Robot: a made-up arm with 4 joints.
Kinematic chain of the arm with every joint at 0, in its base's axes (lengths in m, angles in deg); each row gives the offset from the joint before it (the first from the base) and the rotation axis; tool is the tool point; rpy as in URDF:
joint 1: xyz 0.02 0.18 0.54 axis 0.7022 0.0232 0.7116
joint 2: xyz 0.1 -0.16 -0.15 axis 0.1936 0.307 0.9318
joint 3: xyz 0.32 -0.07 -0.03 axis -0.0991 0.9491 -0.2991
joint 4: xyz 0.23 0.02 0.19 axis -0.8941 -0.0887 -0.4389
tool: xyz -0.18 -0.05 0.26 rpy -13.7 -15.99 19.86
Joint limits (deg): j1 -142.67..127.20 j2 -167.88..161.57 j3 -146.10..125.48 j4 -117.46..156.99
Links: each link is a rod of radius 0.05 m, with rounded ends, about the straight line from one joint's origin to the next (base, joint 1, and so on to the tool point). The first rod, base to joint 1, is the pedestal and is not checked.
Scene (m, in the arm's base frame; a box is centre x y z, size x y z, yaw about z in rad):
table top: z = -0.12
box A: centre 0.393 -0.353 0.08 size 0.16 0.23 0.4 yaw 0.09
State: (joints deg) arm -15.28 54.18 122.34 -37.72
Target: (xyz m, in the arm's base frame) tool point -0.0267 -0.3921 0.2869
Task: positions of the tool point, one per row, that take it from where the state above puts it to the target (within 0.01 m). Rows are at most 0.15 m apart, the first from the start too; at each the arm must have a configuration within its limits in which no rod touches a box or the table.
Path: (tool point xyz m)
1: 0.6604 0.0010 0.0549
2: 0.6011 0.0243 0.0431
3: 0.5261 0.0440 0.0262
4: 0.4381 0.0626 0.0081
5: 0.3398 0.0847 -0.0074
6: 0.2344 0.1154 -0.0166
7: 0.1266 0.1601 -0.0156
8: 0.1272 0.0521 -0.0176
9: 0.1166 -0.0578 0.0023
10: 0.0945 -0.1632 0.0446
11: 0.0619 -0.2578 0.1081
12: 0.0205 -0.3356 0.1902
13: -0.0267 -0.3921 0.2870

